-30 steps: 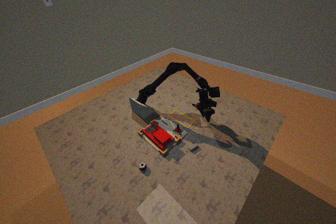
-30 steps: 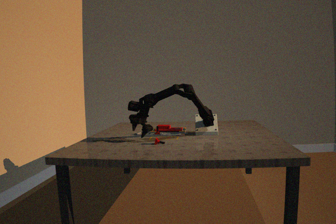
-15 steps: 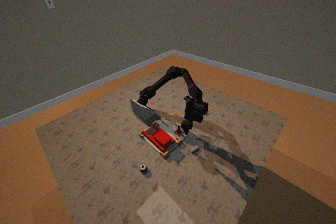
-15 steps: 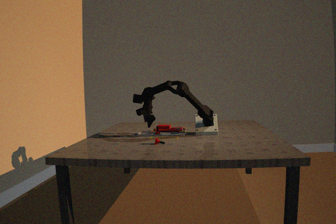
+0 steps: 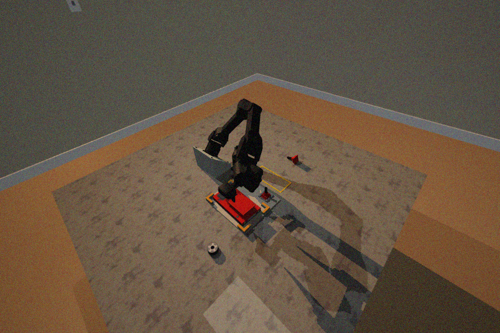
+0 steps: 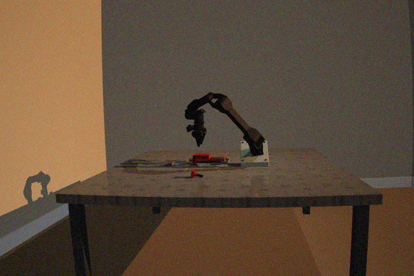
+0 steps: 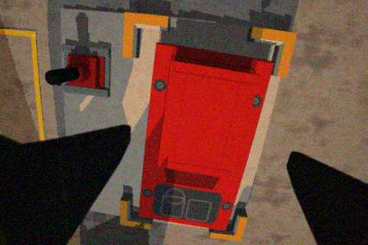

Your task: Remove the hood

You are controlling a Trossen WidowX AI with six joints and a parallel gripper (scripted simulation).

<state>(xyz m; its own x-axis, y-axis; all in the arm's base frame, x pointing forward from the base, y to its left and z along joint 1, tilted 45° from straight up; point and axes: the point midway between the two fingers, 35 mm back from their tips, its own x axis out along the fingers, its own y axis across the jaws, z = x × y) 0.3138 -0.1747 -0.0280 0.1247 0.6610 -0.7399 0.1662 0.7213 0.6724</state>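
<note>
Right now the hood is 7 cm below my gripper tip and 1 cm behind it. The rest, counted from my gripper tip: wheel 20 cm to the right, 10 cm below, 1 cm ahead.
</note>
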